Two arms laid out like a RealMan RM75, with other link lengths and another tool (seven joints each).
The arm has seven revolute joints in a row. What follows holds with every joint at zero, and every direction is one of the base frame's.
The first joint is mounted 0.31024 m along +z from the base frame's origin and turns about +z.
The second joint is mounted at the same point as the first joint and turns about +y.
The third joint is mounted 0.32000 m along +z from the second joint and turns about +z.
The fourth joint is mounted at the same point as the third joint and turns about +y.
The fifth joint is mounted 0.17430 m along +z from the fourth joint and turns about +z.
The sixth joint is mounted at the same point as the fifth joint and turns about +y.
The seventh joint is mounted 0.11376 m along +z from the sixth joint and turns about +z.
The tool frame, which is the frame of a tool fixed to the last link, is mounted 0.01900 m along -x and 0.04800 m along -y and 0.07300 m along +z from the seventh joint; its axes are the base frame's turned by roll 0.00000, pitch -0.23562 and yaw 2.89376 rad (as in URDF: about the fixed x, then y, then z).
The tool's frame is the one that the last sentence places.
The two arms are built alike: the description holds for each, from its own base.
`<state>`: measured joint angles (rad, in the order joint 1, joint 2, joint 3, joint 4, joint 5, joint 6, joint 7); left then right.
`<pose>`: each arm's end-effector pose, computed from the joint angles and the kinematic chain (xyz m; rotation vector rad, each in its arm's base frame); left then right.
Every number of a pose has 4 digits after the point. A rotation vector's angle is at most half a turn.
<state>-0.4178 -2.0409 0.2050 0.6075 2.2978 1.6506 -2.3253 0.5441 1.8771 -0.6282 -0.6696 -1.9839 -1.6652 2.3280</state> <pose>-0.3948 0.2862 0.0125 -1.9887 1.2322 0.3061 0.3392 0.3994 0.0954 -1.4064 -2.4450 -0.0915</pose>
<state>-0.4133 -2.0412 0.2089 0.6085 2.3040 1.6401 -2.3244 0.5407 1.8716 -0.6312 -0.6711 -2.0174 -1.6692 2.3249</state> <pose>-0.3983 0.2843 0.0121 -1.9981 1.2324 0.3216 0.3460 0.3954 0.0952 -1.4309 -2.4754 -0.0919</pose>
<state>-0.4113 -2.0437 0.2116 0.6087 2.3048 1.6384 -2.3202 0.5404 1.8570 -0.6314 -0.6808 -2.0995 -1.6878 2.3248</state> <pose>-0.3986 0.2833 0.0107 -1.9988 1.2362 0.3226 0.3587 0.3879 0.0976 -1.4828 -2.5482 -0.0877</pose>
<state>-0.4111 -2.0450 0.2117 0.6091 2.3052 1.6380 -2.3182 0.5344 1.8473 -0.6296 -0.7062 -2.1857 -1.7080 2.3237</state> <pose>-0.3985 0.2831 0.0102 -1.9980 1.2378 0.3227 0.3728 0.3789 0.1019 -1.5364 -2.6235 -0.0946</pose>
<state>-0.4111 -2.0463 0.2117 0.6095 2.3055 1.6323 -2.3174 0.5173 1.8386 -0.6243 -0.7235 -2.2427 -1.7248 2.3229</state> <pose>-0.3992 0.2835 0.0098 -1.9981 1.2364 0.3289 0.3871 0.3678 0.1070 -1.5914 -2.6593 -0.1015</pose>
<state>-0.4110 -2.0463 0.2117 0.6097 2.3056 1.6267 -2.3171 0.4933 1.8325 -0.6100 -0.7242 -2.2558 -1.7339 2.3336</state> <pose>-0.4002 0.2840 0.0100 -1.9982 1.2348 0.3361 0.3982 0.3569 0.1108 -1.6451 -2.6296 -0.1029</pose>
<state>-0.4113 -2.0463 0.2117 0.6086 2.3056 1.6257 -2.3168 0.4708 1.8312 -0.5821 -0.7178 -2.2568 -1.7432 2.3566</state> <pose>-0.4002 0.2841 0.0098 -1.9984 1.2344 0.3361 0.4063 0.3467 0.1125 -1.7011 -2.5623 -0.0959</pose>
